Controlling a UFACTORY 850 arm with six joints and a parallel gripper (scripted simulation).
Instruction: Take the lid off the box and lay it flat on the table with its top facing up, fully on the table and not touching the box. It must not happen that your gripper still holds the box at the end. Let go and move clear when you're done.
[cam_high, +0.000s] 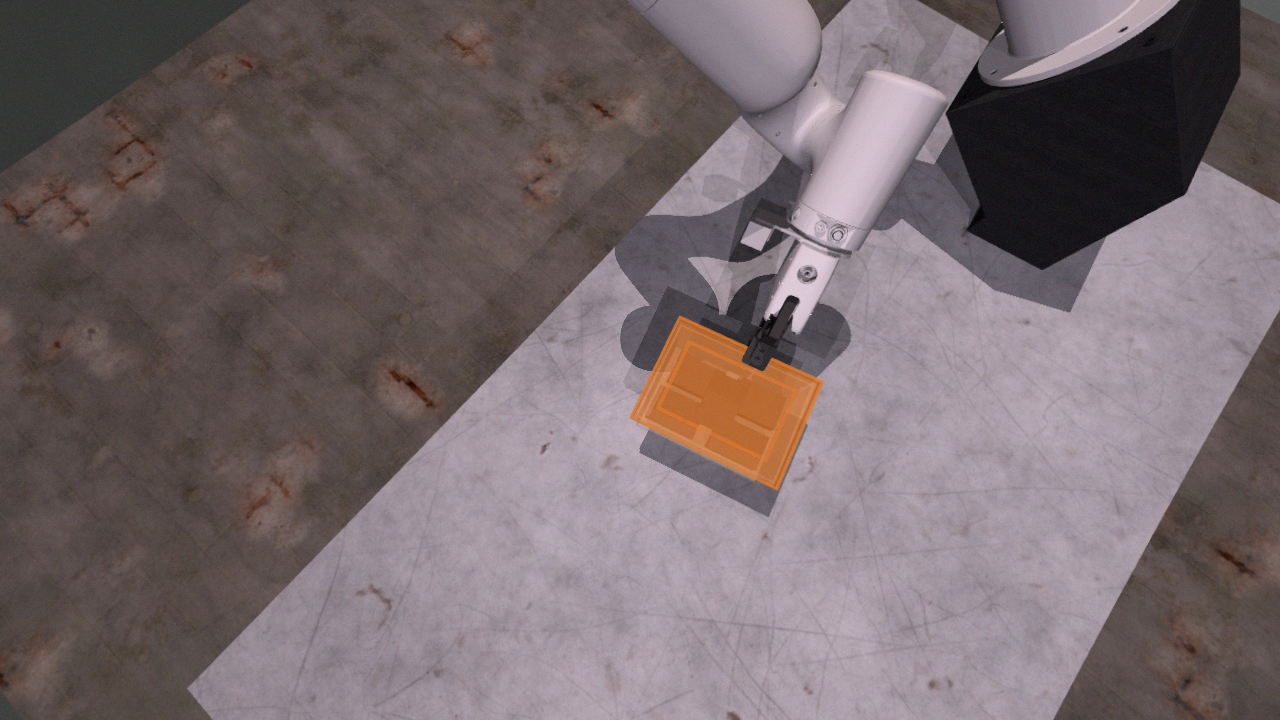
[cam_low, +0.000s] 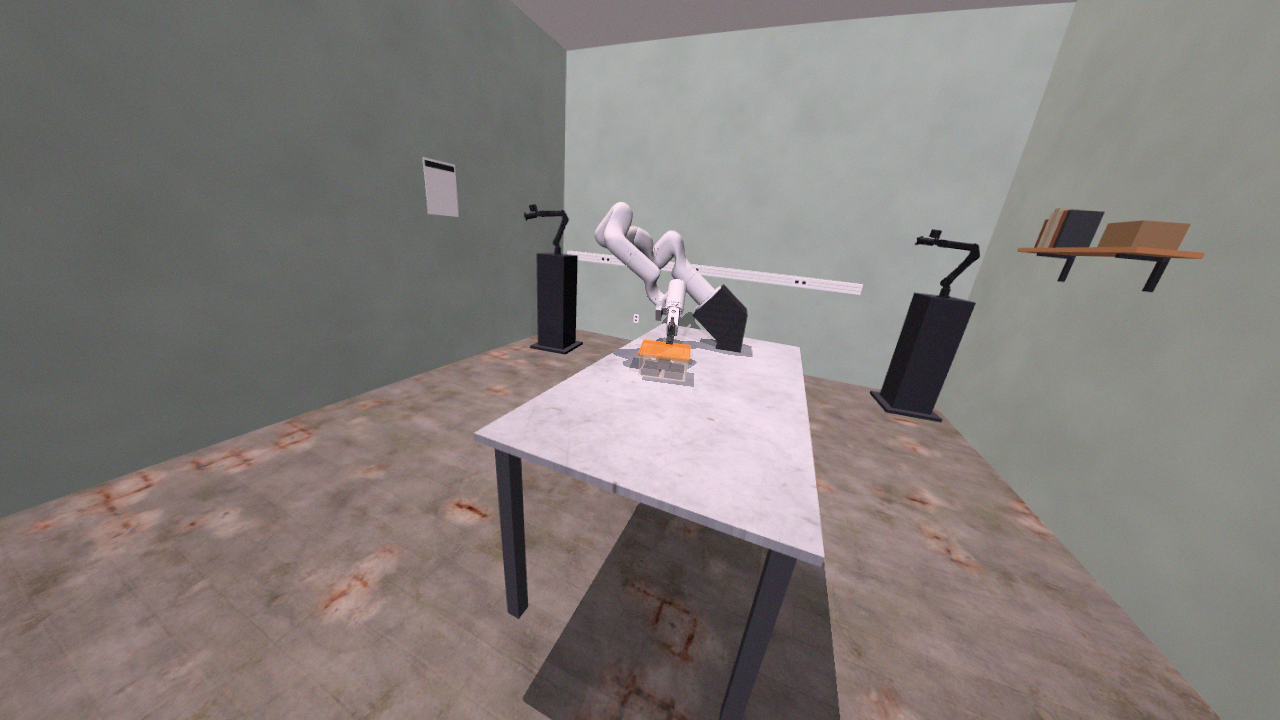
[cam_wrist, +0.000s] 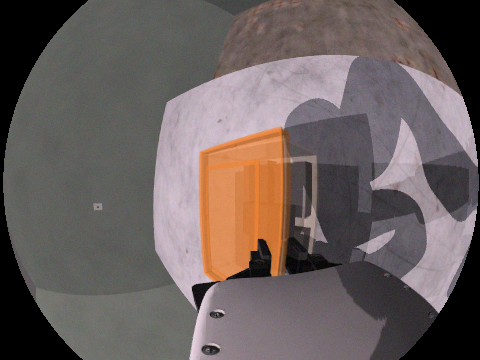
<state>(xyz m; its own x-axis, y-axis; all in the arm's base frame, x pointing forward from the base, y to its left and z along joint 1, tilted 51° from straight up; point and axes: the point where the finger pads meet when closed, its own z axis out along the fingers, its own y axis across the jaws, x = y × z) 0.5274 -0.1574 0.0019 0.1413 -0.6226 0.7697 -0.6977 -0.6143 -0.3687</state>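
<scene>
Right now the orange lid is 8 cm ahead of my hand and 2 cm below it. Round my hand: box (8 cm ahead, 7 cm below).
</scene>
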